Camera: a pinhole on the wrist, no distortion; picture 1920 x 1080 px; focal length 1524.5 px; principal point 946.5 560.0 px. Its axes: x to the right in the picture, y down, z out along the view. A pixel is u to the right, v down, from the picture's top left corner.
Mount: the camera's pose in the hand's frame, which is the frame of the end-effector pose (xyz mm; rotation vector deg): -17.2 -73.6 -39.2 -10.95 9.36 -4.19
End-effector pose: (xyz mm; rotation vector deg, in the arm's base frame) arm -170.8 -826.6 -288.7 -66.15 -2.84 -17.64
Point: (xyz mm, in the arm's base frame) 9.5 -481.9 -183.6
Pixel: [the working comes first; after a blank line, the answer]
In the camera's frame: 56.6 77.8 453.7

1136.6 821.5
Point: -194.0 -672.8 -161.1
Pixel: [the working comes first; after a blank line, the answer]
In the camera's frame: -48.8 -35.2 220.3

608.7 316.7
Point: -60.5 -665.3 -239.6
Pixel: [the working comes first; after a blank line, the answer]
In the camera's frame: 52.1 78.8 249.6

1264.9 1041.4
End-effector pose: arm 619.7 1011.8 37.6 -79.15 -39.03 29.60
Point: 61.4 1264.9 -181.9
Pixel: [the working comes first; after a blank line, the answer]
In the camera's frame: -346.7 155.5 595.2

58.6 958.2
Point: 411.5 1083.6 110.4
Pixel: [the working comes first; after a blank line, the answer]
In the camera's frame: -106.7 -52.0 220.7

209.9 201.2
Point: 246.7 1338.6 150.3
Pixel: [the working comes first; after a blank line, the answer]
In the camera's frame: -87.1 -121.7 518.3

690.3 202.1
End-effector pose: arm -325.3 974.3 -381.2 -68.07 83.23 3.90
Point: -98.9 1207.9 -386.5
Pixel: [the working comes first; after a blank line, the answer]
In the camera's frame: -126.2 -37.1 334.2

371.0 390.9
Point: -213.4 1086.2 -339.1
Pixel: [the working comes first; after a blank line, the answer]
In the camera's frame: -87.0 -10.5 167.1

152.8 464.3
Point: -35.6 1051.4 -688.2
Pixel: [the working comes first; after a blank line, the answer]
In the camera's frame: 197.9 27.9 435.5

1639.4 657.8
